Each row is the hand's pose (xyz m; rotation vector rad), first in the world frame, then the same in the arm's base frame.
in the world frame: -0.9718 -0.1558 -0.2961 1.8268 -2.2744 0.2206
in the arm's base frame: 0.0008 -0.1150 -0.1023 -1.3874 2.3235 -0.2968
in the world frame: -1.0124 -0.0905 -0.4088 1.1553 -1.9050 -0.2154
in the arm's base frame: 0.0377 -0.0150 -0.1874 1.3243 -2.5757 -0.3601
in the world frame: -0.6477 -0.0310 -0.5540 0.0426 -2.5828 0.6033
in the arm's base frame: 0.4249 -0.0299 -0.1013 0.3347 3.0903 -0.1000
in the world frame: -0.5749 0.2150 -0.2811 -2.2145 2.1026 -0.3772
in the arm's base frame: 0.3583 0.1088 0.2402 -1.4795 1.9114 -0.5462
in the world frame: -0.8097 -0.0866 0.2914 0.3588 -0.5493 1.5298
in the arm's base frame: -0.1878 -0.2435 0.4670 0.1010 -1.2588 1.3213
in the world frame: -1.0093 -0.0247 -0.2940 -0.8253 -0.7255 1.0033
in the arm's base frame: -0.0170 0.0165 -0.0711 -0.8787 -1.2229 0.4274
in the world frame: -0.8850 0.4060 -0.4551 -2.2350 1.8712 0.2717
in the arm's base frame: 0.2218 0.4184 0.0202 -1.6475 1.5926 -0.0835
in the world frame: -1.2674 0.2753 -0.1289 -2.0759 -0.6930 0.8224
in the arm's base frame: -0.2891 0.3279 0.0424 -2.0291 -0.8179 -0.0247
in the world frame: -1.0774 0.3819 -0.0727 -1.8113 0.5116 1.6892
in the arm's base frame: -0.1531 0.3574 0.2191 -1.8024 0.1573 0.9782
